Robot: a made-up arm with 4 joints.
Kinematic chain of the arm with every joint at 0, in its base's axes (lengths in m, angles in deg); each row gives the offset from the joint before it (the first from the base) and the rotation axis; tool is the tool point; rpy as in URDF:
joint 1: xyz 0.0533 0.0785 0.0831 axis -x
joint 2: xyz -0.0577 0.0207 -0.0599 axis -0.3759 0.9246 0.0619
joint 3: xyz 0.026 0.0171 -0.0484 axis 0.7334 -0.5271 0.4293
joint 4: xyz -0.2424 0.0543 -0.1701 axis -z
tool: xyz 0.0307 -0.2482 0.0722 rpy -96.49 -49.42 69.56
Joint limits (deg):
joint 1: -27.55..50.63
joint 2: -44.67..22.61
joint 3: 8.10..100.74
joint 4: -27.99..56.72
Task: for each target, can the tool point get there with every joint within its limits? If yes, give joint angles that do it. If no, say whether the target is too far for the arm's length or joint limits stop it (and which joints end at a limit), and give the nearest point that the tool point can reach.
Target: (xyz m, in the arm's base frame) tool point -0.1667 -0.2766 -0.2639
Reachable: yes | joints 41.23 -1.75 61.28 47.65
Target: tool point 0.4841 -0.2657 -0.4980
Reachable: no: too far | nearest point 0.2471 -0.1211 -0.3666 | short by 0.307 m
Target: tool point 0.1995 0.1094 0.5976
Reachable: no: joint limits stop it (at a limit: joint 1, joint 2, joint 3, joint 4) | nearest point 0.2227 0.2533 0.0631 | short by 0.554 m
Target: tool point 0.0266 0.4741 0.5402
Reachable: no: joint limits stop it (at a limit: joint 1, joint 2, joint 3, joint 4) | nearest point 0.2227 0.2533 0.0631 | short by 0.561 m
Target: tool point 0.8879 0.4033 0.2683
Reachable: no: too far | nearest point 0.3007 0.3421 -0.0248 | short by 0.659 m
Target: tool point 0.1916 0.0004 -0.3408
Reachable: yes | joints 20.17 -35.00 71.88 22.70
